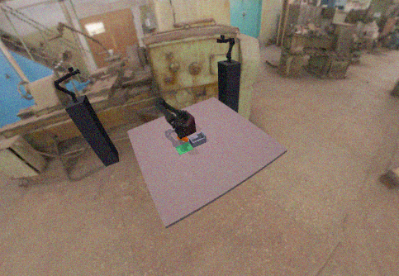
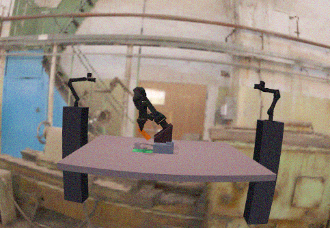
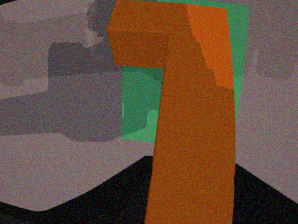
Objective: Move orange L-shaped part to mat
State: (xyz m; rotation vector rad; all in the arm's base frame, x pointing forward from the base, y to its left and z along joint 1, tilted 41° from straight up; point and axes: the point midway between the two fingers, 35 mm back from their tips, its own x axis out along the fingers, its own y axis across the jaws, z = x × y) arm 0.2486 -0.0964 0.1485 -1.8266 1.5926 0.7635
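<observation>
My gripper tip is now 170 mm above the green mat and 20 mm to the right of it. The rest, counted from my gripper tip: orange L-shaped part (30 mm to the left, 30 mm below, 20 mm behind).
</observation>
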